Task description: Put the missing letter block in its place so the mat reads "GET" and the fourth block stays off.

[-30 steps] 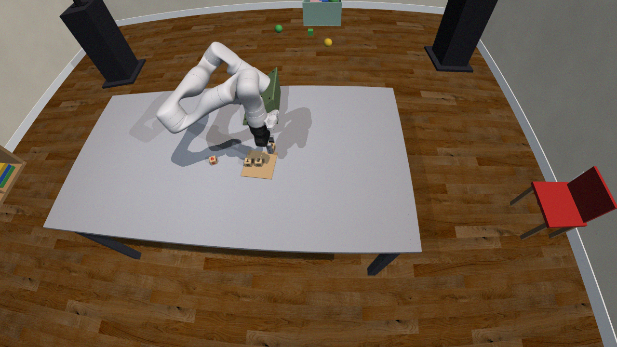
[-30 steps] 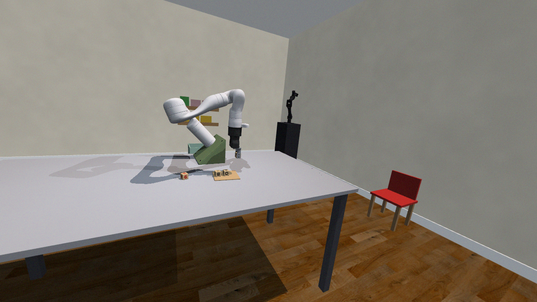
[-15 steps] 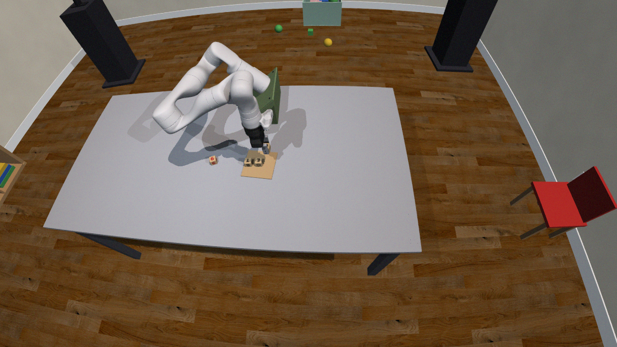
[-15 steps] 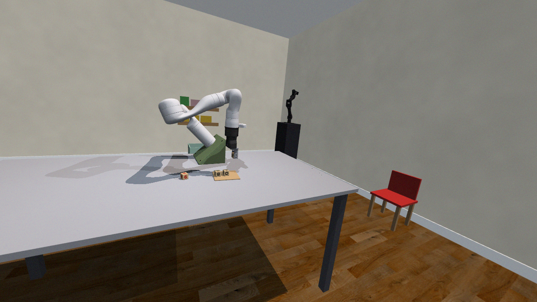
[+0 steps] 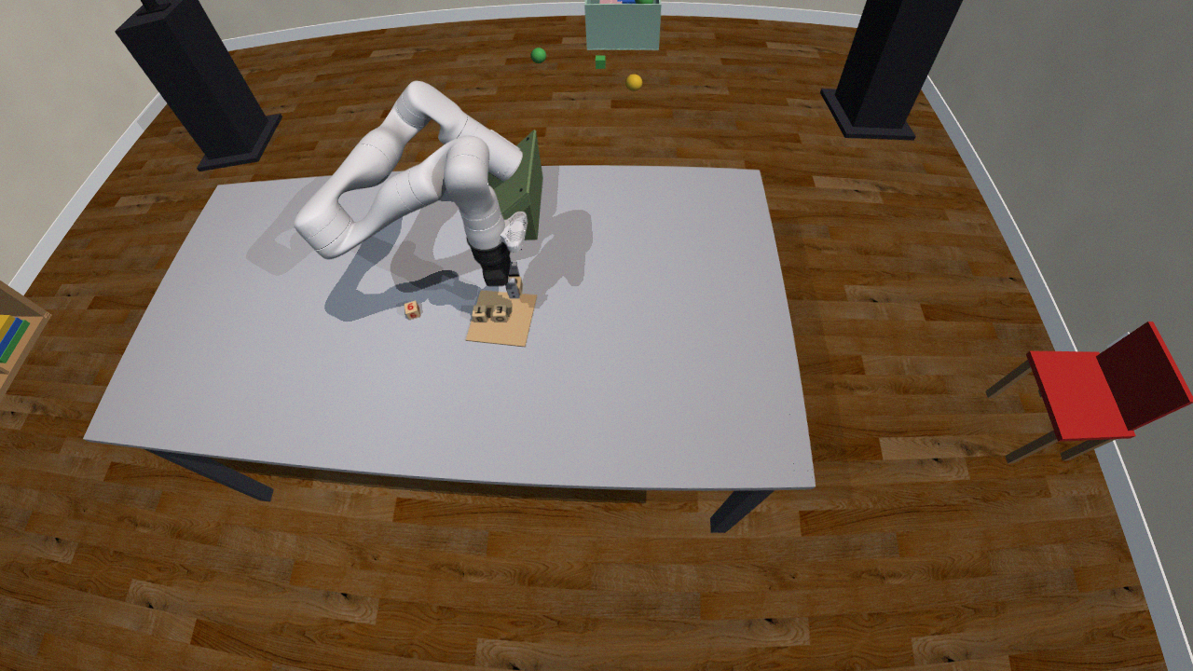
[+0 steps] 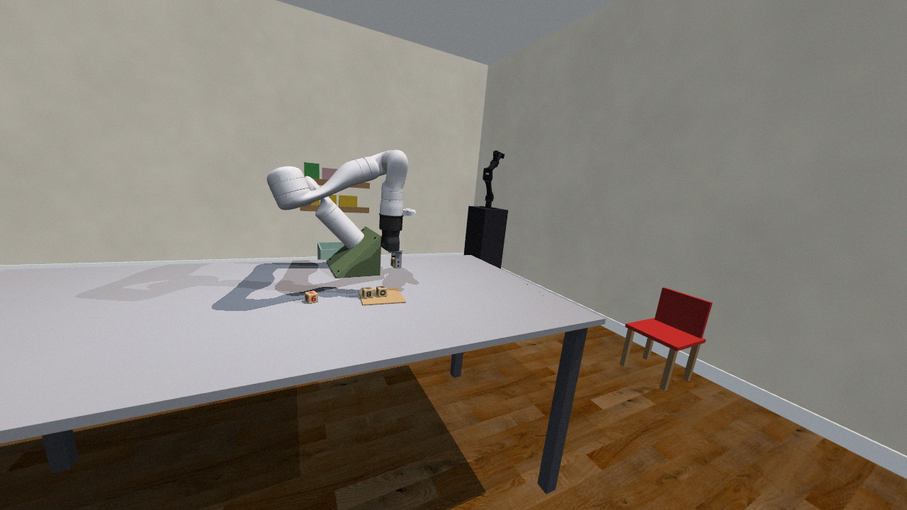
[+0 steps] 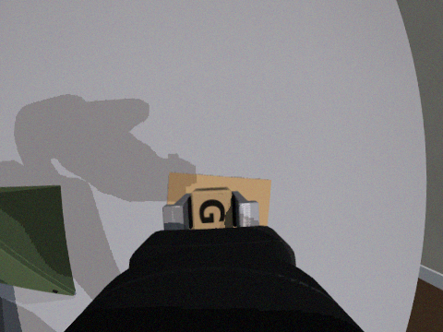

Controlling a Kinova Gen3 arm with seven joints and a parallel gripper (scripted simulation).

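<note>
Now: hand 50 mm to the left of the tan mat and 120 mm above it. From my hand the other things lie so: G block: right at my hand.
</note>
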